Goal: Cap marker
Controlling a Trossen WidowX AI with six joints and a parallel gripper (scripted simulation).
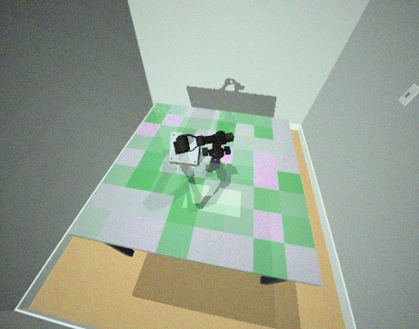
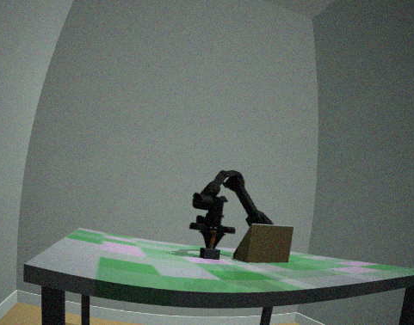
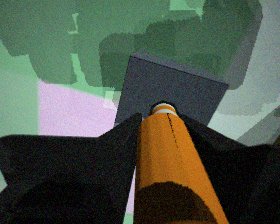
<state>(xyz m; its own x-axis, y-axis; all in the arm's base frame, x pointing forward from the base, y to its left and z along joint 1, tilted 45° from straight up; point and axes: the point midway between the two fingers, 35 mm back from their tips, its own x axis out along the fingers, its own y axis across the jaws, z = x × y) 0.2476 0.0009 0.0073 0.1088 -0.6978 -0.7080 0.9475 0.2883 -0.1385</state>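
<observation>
Now: the holder block 20 mm below my gripper tip. Round my gripper tip: orange cap 50 mm above.
</observation>
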